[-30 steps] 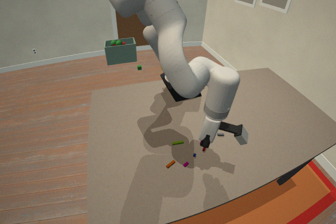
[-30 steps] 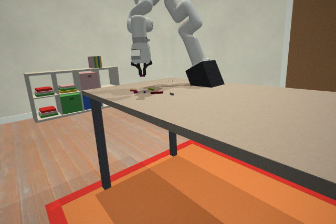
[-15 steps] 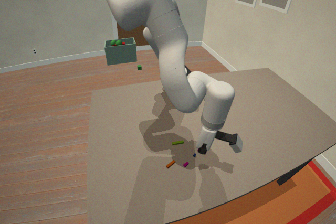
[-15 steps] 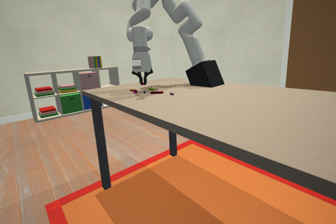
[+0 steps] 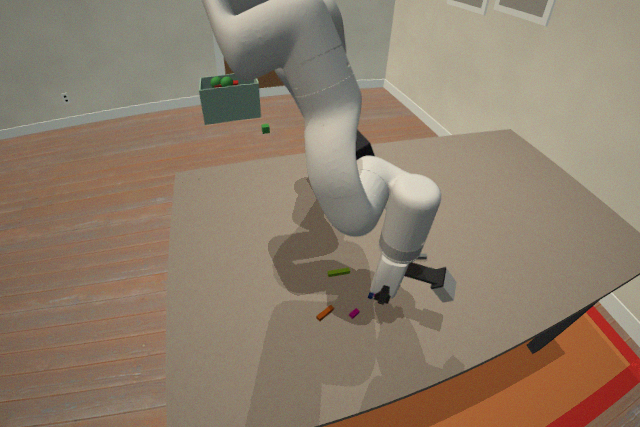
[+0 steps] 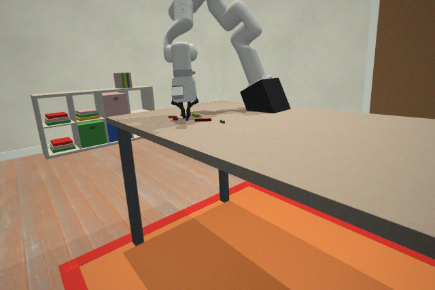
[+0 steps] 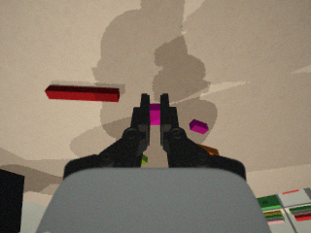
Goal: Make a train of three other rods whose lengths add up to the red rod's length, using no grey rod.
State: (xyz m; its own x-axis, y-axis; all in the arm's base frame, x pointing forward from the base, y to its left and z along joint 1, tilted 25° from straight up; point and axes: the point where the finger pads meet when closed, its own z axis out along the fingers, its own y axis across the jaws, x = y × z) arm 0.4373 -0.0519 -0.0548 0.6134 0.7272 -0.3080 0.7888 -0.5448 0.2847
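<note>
The blue rod is 3 cm below my hand, 2 cm to the right of it and 2 cm behind it. Round my hand: red rod (5 cm to the left, 5 cm behind, 3 cm below); lime rod (9 cm behind, 7 cm to the right, 3 cm below); orange rod (12 cm to the right, 3 cm below).
</note>
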